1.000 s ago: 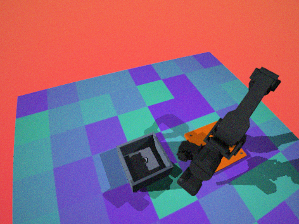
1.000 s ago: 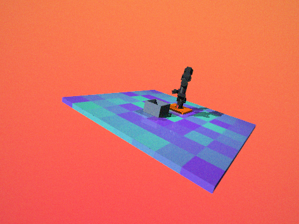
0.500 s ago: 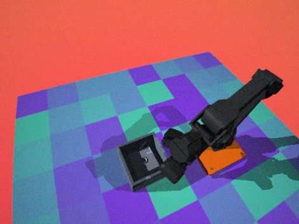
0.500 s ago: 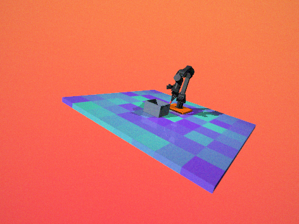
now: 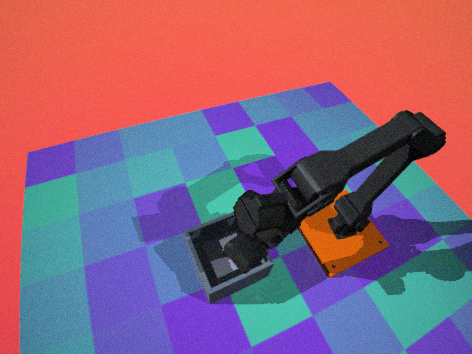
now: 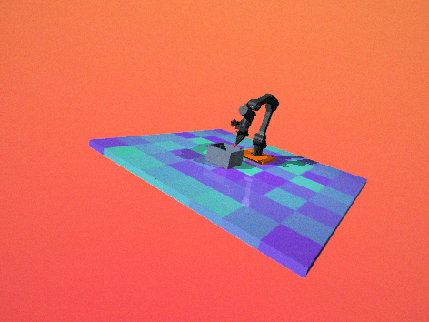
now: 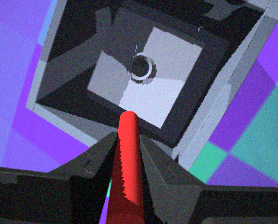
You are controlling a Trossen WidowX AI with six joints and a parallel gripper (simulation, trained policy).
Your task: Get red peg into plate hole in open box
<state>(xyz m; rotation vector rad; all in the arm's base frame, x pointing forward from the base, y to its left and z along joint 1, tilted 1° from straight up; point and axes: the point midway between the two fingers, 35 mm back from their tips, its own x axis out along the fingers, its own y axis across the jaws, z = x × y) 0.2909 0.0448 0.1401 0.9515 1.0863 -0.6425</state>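
Right now the red peg is 10 mm behind my gripper tip and 20 mm above it. Round my gripper tip: grey plate (40 mm ahead, 40 mm to the right, 80 mm below); then grey box (40 mm ahead, 40 mm to the right, 100 mm below).
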